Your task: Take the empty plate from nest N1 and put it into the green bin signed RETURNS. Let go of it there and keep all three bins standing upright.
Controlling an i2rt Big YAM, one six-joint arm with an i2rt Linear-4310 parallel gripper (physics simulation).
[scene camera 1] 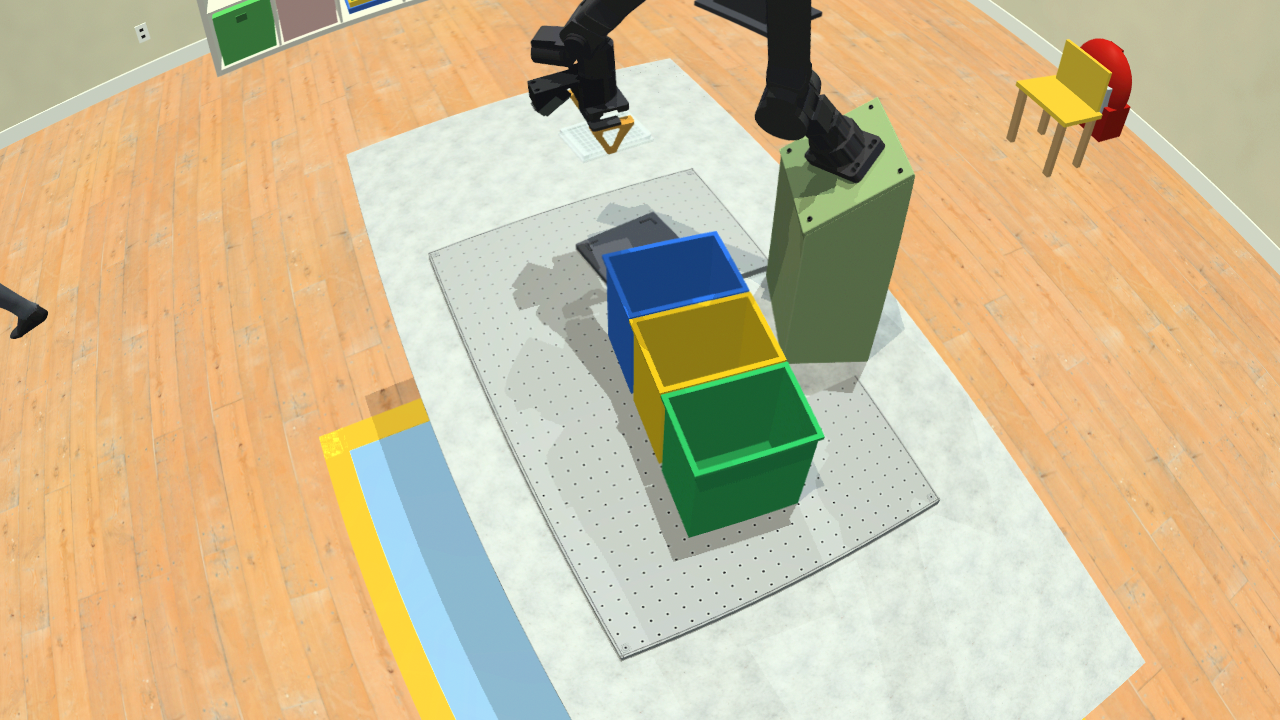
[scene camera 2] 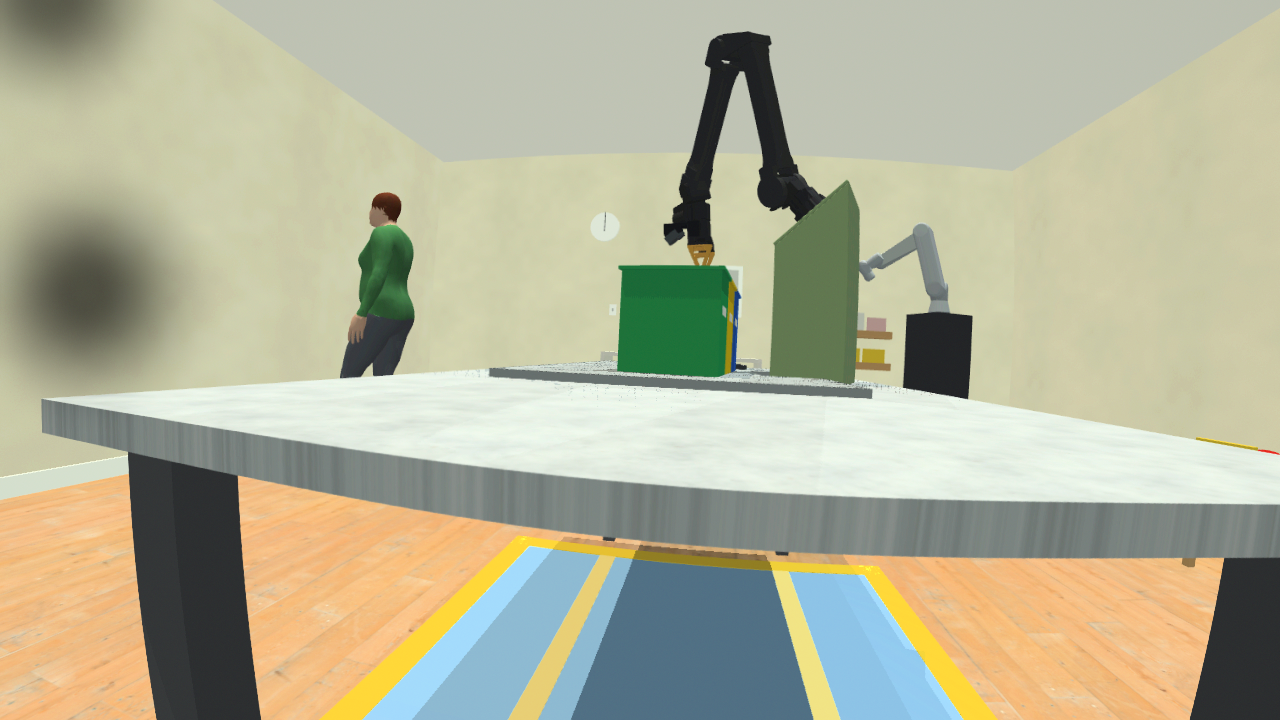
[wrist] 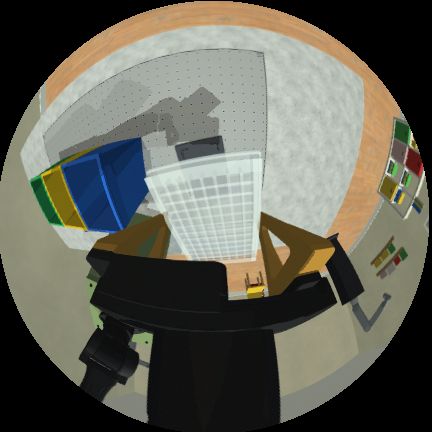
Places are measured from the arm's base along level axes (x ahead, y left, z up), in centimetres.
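Pixels of known places: gripper, fingertip midpoint: (scene camera 1: 602,138) (wrist: 213,216); arm's base, link origin: (scene camera 1: 847,153) (scene camera 2: 822,222).
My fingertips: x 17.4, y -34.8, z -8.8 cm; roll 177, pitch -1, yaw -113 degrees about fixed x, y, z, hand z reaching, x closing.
Ahead of a thing's pixels: the offset from my fingertips to its top centre. Level surfaces: height alone.
My gripper (scene camera 1: 601,134) (scene camera 2: 701,259) (wrist: 213,216) is shut on the clear gridded plate @(dz +1.8, dx -0.6, dy +0.2 cm) (scene camera 1: 581,141) (wrist: 212,190), its orange fingers on two opposite sides. The plate hangs in the air beyond the dark nest @(dz -24.8, dx -3.6, dy +3.3 cm) (scene camera 1: 657,225) (wrist: 200,148), which lies on the board behind the blue bin. No N1 label can be read. The green bin @(dz -8.3, dx +19.5, dy +47.7 cm) (scene camera 1: 742,490) (scene camera 2: 671,322) (wrist: 45,202) stands upright at the front end of the bin row, away from the gripper. Its RETURNS sign cannot be read. The plate is hidden in scene camera 2.
The yellow bin @(dz -8.3, dx +13.6, dy +35.8 cm) (scene camera 1: 707,344) (wrist: 62,200) and blue bin @(dz -8.3, dx +7.7, dy +23.9 cm) (scene camera 1: 675,273) (wrist: 125,185) stand upright beside the green one, blue nearest the nest. The tall olive pedestal (scene camera 1: 832,277) (scene camera 2: 810,304) carries the arm close beside the bins. The bins stand on the perforated board @(dz -26.2 cm) (scene camera 1: 563,465) (wrist: 235,90).
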